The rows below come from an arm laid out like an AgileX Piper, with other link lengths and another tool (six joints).
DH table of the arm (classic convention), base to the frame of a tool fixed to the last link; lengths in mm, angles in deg. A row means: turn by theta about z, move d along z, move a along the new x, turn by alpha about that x. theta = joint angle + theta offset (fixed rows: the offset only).
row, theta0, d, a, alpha
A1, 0, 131.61, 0, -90
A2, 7.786, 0, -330.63, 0
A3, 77.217, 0, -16.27, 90
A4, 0, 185.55, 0, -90
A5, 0, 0, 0, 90
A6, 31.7, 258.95, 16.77, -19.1
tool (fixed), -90, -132.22, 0, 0
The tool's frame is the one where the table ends.
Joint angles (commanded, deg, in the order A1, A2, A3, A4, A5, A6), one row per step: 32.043, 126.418, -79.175, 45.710, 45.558, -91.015; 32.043, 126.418, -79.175, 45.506, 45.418, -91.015; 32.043, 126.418, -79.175, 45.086, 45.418, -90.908; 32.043, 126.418, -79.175, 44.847, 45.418, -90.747; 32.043, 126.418, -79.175, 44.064, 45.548, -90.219; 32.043, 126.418, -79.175, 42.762, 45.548, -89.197; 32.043, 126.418, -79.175, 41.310, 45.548, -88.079; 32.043, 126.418, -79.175, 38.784, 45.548, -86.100; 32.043, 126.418, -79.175, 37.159, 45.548, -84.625; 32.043, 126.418, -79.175, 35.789, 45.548, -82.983; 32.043, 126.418, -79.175, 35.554, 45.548, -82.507
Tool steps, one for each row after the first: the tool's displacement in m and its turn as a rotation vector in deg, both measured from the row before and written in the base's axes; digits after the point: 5 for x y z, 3 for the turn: 0.00042, -0.00030, -0.00005, -0.133, -0.199, 0.063; 0.00012, -0.00061, -0.00017, -0.276, -0.109, 0.192; 0.00001, -0.00039, -0.00012, -0.168, -0.010, 0.025; -0.00028, -0.00127, -0.00039, -0.549, 0.077, 0.146; -0.00001, -0.00223, -0.00061, -0.936, 0.006, 0.002; 0.00004, -0.00249, -0.00063, -1.041, -0.021, 0.011; 0.00017, -0.00437, -0.00099, -1.814, -0.063, -0.034; 0.00006, -0.00292, -0.00058, -1.188, 0.021, -0.216; -0.00017, -0.00265, -0.00049, -1.045, 0.168, -0.550; -0.00015, -0.00054, -0.00010, -0.201, 0.108, -0.270
